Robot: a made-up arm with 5 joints. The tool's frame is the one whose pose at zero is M.
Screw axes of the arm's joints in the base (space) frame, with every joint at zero. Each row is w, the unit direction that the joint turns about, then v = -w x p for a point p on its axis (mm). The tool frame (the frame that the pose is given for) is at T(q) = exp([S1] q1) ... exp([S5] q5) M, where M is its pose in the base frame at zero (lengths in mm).
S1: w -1 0 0 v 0.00 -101.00 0.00
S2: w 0 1 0 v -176.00 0.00 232.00
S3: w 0 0 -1 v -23.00 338.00 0.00
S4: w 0 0 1 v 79.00 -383.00 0.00
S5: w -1 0 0 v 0.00 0.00 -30.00
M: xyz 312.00 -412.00 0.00 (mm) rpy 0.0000 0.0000 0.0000 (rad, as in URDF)
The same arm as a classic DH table. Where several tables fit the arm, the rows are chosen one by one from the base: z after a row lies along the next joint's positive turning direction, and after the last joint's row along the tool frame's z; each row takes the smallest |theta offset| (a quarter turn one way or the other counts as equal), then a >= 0, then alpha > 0; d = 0 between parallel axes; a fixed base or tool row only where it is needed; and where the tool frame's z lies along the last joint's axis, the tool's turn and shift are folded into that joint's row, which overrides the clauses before.
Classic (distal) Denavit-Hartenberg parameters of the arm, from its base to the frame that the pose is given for. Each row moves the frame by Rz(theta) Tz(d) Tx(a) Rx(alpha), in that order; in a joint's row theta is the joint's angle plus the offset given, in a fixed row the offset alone. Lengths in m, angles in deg.
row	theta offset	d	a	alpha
base (fixed)	-90.00	0.1010	0.0000	90.00
joint 1	90.00	-0.2320	0.0750	-90.00
joint 2	90.00	0.0230	0.1060	-90.00
joint 3	-51.22	0.0000	0.0718	180.00
joint 4	38.78	-0.1760	-0.1090	-90.00
joint 5	0.00	0.0710	-0.3820	90.00
tool (fixed)	-90.00	0.0000	0.0000	0.00

